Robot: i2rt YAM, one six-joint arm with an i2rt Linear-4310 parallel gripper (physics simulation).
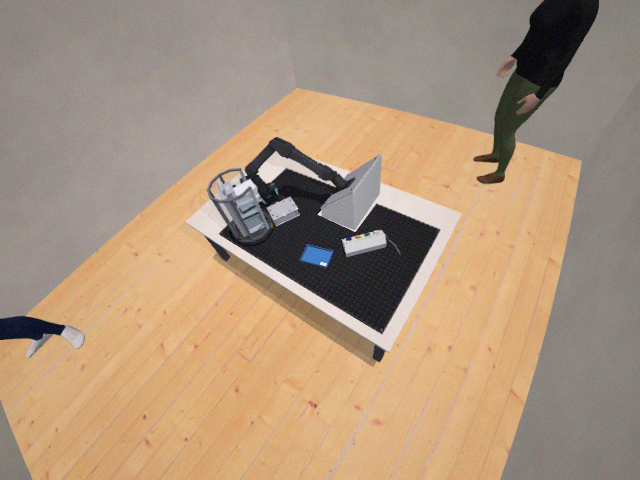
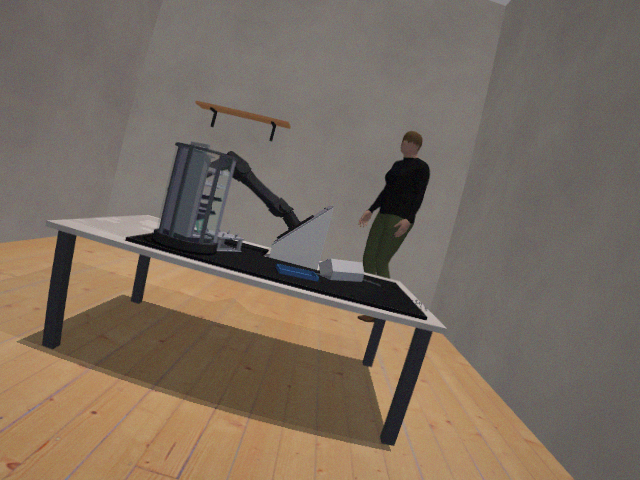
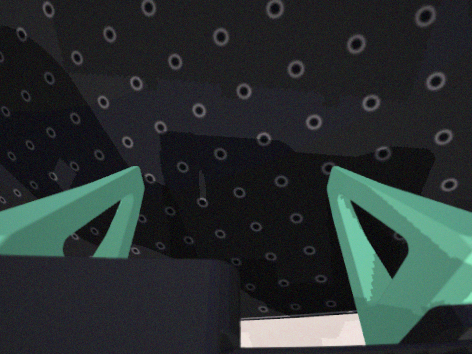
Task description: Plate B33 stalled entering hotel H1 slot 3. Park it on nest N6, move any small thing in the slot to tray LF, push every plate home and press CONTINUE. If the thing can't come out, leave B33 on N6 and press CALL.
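Places are measured from the arm's base along level axes (x right, y ahead, z up), in metres.
Where they show: gripper, fingertip midpoint: point(image 1: 272, 199) point(image 3: 235, 177); arm's base, origin of the base link: point(image 1: 343, 186) point(image 2: 296, 227).
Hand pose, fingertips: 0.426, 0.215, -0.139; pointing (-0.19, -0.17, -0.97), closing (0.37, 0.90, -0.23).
Things, the pixels of their top centre, and the offset from my fingertips, as dx, dy, dz. "*": a spot on its surface instead. Level surfaces: height alone.
- tower, surface spot: point(image 2: 183, 244) * -0.106, +0.358, +0.017
- blue tray, middle of its top: point(image 2: 297, 270) point(image 1: 316, 255) -0.514, +0.177, +0.006
- white button box, middle of its top: point(image 2: 344, 259) point(image 1: 363, 236) -0.686, -0.021, +0.073
- black mat, its level: dz -0.011
- white table, its level: dz -0.024
My gripper point(image 1: 269, 196) point(image 3: 235, 177) has two green fingers spread wide with nothing between them. It is between the round caged hotel tower and the arm, behind the low grey block, and points at the black perforated mat. The tower point(image 1: 251, 239) point(image 2: 183, 244) has several shelves with pale parts; plate B33, slot 3 and their labels cannot be made out. The low grey block point(image 1: 283, 209) point(image 2: 230, 241) stands beside the tower; whether it carries nest N6 is unreadable. A blue tray point(image 1: 316, 255) point(image 2: 297, 272) lies on the mat. A white button box point(image 1: 364, 245) point(image 2: 345, 270) has blue, yellow and green buttons.
A large grey wedge-shaped stand point(image 1: 359, 198) point(image 2: 310, 238) rises at the arm's lower end. The black mat point(image 1: 382, 289) lies on a white table point(image 1: 421, 200). A cable trails from the button box. A person in black point(image 1: 555, 46) point(image 2: 408, 186) stands beyond the table.
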